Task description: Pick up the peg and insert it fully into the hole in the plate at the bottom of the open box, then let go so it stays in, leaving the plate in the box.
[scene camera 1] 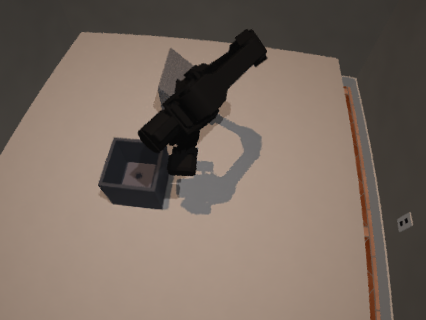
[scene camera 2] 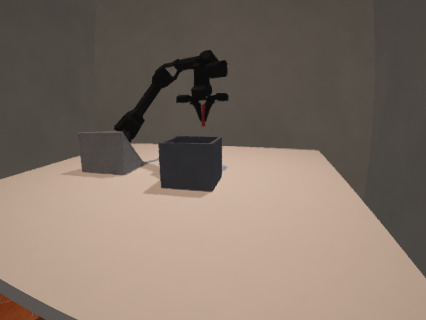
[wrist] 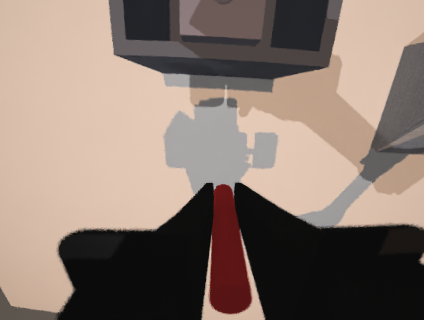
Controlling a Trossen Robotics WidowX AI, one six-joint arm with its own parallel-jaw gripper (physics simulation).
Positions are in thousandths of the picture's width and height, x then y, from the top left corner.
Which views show the dark box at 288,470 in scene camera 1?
Scene camera 1, scene camera 2 and the wrist view: all of them.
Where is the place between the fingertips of my gripper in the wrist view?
At 527,592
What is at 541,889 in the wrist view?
A red peg.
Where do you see a dark box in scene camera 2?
457,511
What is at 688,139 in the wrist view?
A dark box.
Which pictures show my gripper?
Scene camera 1, scene camera 2 and the wrist view: all of them.
